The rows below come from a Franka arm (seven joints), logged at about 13 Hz.
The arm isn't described. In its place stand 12 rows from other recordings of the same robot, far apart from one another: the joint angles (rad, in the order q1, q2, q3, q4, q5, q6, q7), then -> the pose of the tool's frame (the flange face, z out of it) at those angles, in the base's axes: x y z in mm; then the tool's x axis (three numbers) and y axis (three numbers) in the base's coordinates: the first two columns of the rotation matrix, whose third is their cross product.
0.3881 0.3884 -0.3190 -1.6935 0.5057 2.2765 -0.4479 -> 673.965, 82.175, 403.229, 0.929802, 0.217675, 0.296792, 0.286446, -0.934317, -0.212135
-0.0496 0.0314 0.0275 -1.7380 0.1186 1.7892 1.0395 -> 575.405, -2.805, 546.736, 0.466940, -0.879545, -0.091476, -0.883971, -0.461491, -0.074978
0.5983 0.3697 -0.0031 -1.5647 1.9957 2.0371 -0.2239 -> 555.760, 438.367, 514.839, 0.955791, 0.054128, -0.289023, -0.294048, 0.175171, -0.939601
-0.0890 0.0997 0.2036 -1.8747 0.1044 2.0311 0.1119 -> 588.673, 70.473, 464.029, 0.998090, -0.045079, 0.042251, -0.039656, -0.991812, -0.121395
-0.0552 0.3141 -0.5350 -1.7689 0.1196 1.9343 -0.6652 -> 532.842, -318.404, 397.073, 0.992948, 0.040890, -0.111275, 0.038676, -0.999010, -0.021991
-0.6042 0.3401 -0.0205 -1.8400 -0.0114 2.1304 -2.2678 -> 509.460, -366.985, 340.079, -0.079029, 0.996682, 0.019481, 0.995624, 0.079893, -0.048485
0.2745 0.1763 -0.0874 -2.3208 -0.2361 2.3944 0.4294 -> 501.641, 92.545, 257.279, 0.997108, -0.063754, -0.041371, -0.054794, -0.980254, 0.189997
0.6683 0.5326 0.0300 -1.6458 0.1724 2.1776 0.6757 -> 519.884, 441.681, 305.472, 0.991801, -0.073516, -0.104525, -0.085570, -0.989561, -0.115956
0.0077 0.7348 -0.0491 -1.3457 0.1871 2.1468 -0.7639 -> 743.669, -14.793, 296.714, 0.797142, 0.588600, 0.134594, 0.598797, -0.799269, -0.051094
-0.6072 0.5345 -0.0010 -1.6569 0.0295 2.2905 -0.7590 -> 567.103, -393.932, 308.948, 0.987094, 0.133940, 0.087783, 0.129839, -0.990228, 0.050895
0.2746 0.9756 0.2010 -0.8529 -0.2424 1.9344 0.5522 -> 746.414, 287.230, 333.419, 0.985622, -0.099715, 0.136405, -0.100243, -0.994958, -0.003010
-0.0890 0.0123 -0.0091 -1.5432 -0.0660 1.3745 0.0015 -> 533.006, -60.516, 615.499, 0.977517, -0.110652, -0.179488, -0.100198, -0.992754, 0.066325
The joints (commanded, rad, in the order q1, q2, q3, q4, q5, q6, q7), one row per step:
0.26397 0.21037 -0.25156 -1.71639 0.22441 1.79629 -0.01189
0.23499 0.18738 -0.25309 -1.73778 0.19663 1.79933 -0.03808
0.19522 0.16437 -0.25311 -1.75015 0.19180 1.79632 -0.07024
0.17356 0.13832 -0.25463 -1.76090 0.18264 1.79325 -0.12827
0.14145 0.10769 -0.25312 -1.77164 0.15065 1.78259 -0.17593
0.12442 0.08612 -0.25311 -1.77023 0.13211 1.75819 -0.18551
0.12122 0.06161 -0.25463 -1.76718 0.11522 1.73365 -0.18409
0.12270 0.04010 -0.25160 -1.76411 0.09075 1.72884 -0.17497
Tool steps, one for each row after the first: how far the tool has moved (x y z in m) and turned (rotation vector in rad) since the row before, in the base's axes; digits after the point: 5 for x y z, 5 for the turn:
-0.00544 -0.02199 0.00363 -0.01797 -0.00763 0.00320
-0.00532 -0.02503 0.00747 0.00446 -0.01172 -0.00667
-0.00617 -0.01515 0.00981 0.00234 -0.01997 0.03695
-0.00889 -0.02111 0.01136 -0.01888 -0.01256 0.02735
-0.00711 -0.01125 0.01083 -0.01030 0.00221 0.00057
-0.00706 -0.00407 0.01313 -0.00977 -0.00091 0.00089
-0.00416 -0.00008 0.01278 -0.02106 -0.01557 0.00182

